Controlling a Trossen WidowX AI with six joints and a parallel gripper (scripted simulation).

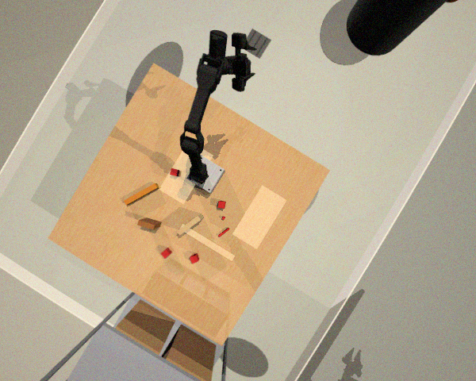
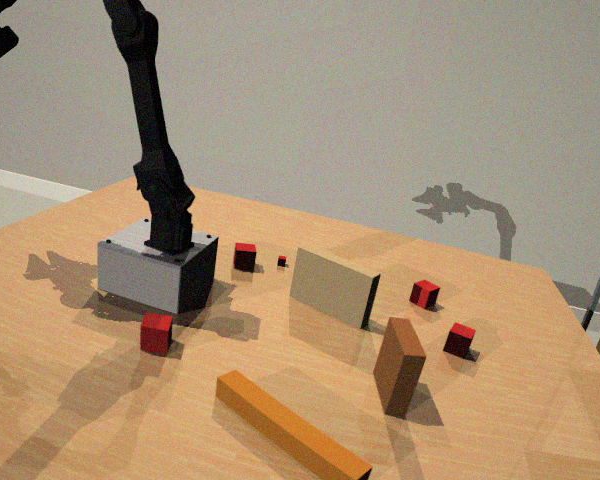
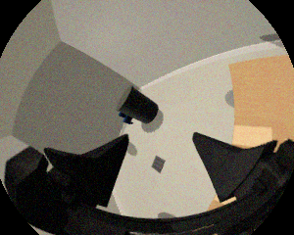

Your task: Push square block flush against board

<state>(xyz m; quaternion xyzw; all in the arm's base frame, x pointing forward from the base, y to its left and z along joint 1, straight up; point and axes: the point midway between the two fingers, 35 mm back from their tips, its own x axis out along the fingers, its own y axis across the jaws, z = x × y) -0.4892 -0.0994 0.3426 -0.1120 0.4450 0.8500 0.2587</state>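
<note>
My gripper tip is 77 cm short of the pale flat block, 23 cm to the right of it and 37 cm above it. From my gripper tip the other things lie so: thin red stick (69 cm ahead, 41 cm to the left, 41 cm below); long orange board (85 cm ahead, 13 cm to the right, 40 cm below); tiny red cube (62 cm ahead, 35 cm to the left, 41 cm below).
</note>
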